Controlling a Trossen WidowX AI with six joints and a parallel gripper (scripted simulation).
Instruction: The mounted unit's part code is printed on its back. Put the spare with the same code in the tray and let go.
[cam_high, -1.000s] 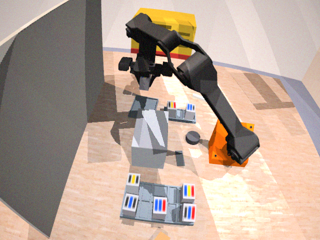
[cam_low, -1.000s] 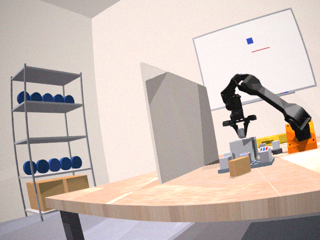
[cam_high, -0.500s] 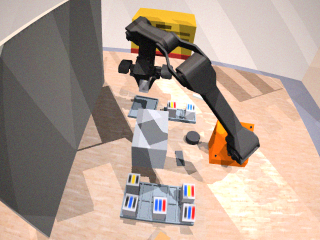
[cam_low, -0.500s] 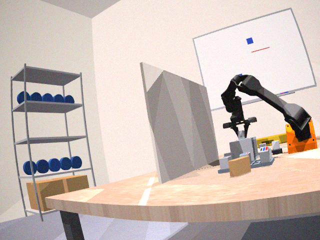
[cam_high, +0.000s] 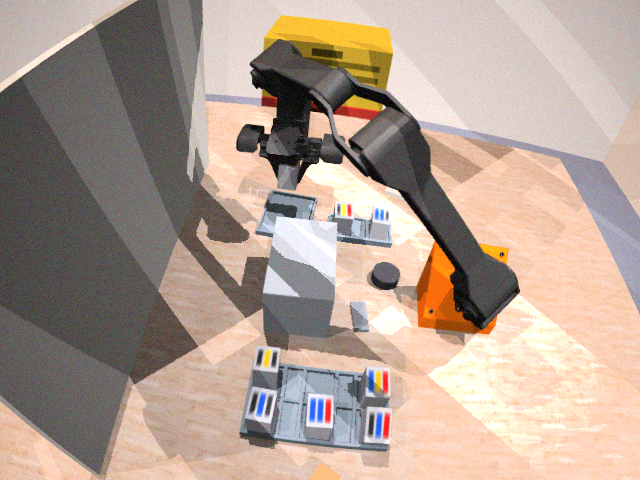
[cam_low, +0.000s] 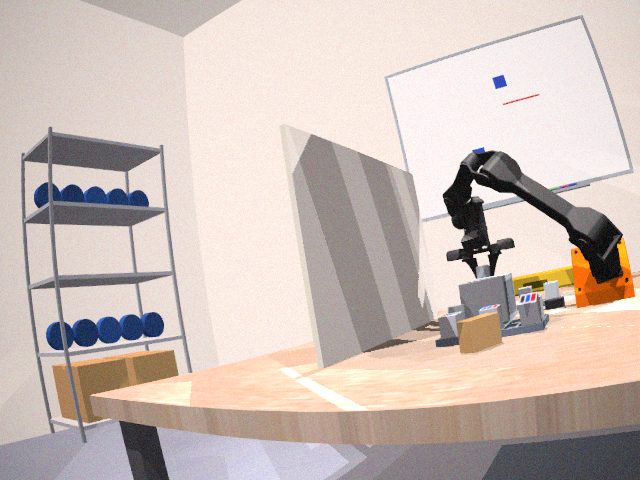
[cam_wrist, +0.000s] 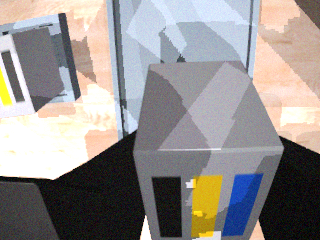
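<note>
My gripper tip is 8 cm above the grey tray. Also, from my gripper tip: grey mounted unit (3 cm behind, 21 cm to the left, 3 cm below); then grey spare block (3 cm above); then small rack (14 cm behind, 4 cm to the left, 8 cm below).
</note>
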